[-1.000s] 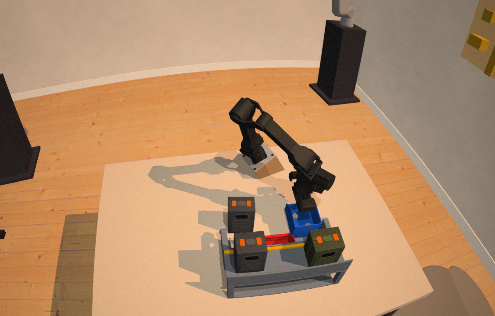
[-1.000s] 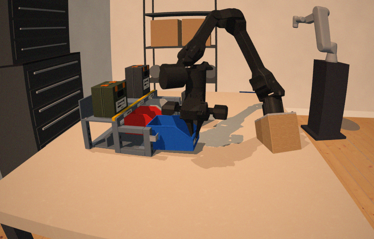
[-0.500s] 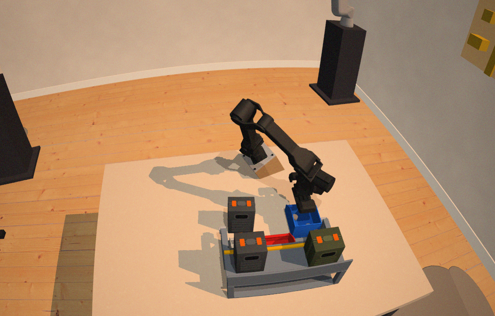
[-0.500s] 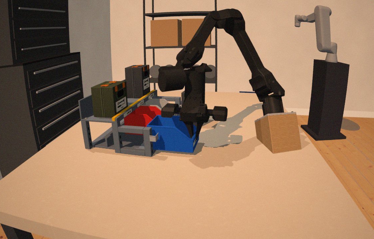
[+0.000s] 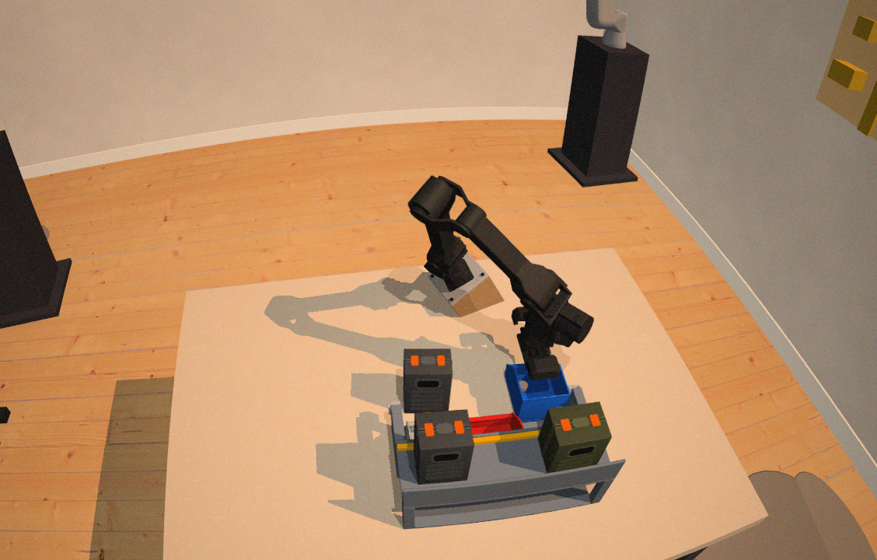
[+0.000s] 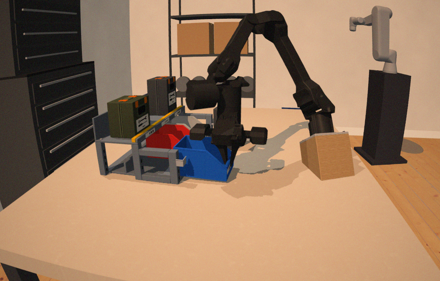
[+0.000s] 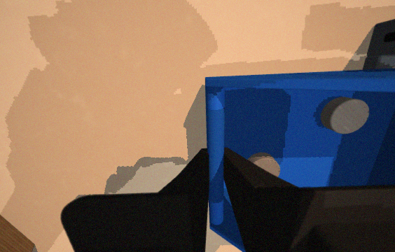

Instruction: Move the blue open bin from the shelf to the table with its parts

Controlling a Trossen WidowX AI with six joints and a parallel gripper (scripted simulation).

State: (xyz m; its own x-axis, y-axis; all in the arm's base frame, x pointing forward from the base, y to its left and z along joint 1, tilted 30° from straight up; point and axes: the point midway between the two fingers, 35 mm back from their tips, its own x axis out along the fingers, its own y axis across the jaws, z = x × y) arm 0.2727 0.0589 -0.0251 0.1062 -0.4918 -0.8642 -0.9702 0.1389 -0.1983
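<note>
My hand is 60 mm short of the blue open bin, 20 mm above it and 10 mm to the left of it. Also, from my hand: red bin 160 mm ahead, 150 mm to the right, 20 mm below; then yellow rail 200 mm ahead, 160 mm to the right, 50 mm above; then green case 270 mm ahead, 90 mm above, 60 mm to the right.
</note>
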